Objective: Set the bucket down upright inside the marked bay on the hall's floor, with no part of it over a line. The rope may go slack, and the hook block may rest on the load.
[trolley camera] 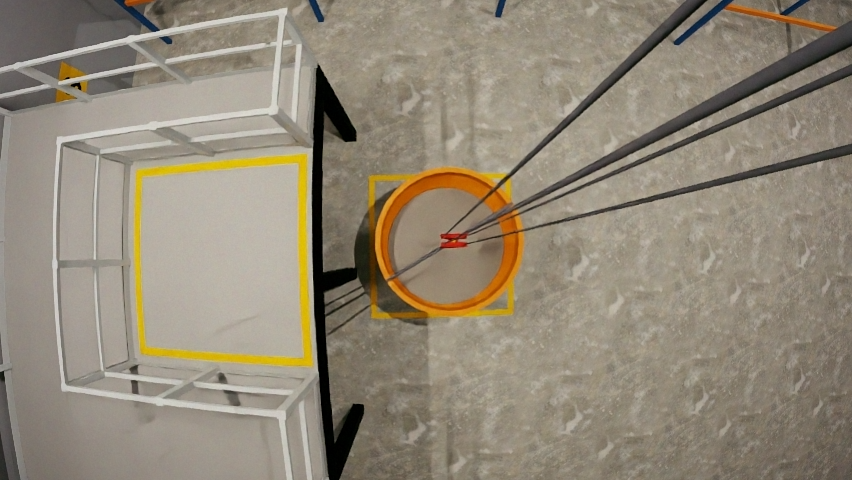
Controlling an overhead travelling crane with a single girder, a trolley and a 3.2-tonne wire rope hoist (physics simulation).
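The orange round bucket [444, 277] is seen from above, upright as far as I can tell, with its open rim up and a grey inside. The marked bay [497, 313] is a yellow square outline on the hall's floor beneath it. In this view the rim covers parts of the top, right and bottom lines, and the left line shows beside the bucket. A dark shadow lies to the left and lower left of the bucket. My red hook block [453, 240] is over the bucket's inside and carries it on ropes. The gap under the bucket is hidden.
A raised platform [35, 208] with white railings [57, 262] and its own yellow square [302, 256] stands at the left, its dark edge [320, 208] near the bay. Black legs [348, 441] reach out beside it. Blue and orange frames [781, 17] stand along the top.
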